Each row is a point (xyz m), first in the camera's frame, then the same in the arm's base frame.
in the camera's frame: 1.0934 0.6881 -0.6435
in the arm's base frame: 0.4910 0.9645 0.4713
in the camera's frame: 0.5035 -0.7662 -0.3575
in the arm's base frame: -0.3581 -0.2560 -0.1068
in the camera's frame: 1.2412 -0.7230 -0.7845
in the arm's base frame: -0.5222 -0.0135 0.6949
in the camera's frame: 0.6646 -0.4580 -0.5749
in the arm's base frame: -0.1247 -0.0481 0.1588
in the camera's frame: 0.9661 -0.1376 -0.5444
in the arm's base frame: -0.0722 0.3568 0.3255
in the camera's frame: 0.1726 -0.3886 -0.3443
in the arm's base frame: 0.0794 -0.1649 -0.3359
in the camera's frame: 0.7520 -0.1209 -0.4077
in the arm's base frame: -0.0098 0.3128 0.0826
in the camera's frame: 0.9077 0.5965 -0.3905
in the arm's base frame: 0.4077 0.9119 0.1596
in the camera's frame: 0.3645 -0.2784 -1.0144
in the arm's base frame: 0.3659 -0.2834 0.2980
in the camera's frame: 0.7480 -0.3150 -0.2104
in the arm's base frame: -0.2367 0.2624 -0.0678
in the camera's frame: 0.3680 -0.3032 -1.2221
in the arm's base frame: 0.4427 -0.3924 0.4592
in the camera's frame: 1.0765 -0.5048 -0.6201
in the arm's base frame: -0.3561 0.1242 0.4599
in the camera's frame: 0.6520 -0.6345 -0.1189
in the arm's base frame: -0.4544 0.0255 -0.1950
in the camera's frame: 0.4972 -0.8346 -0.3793
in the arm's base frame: -0.3931 -0.3175 -0.0932
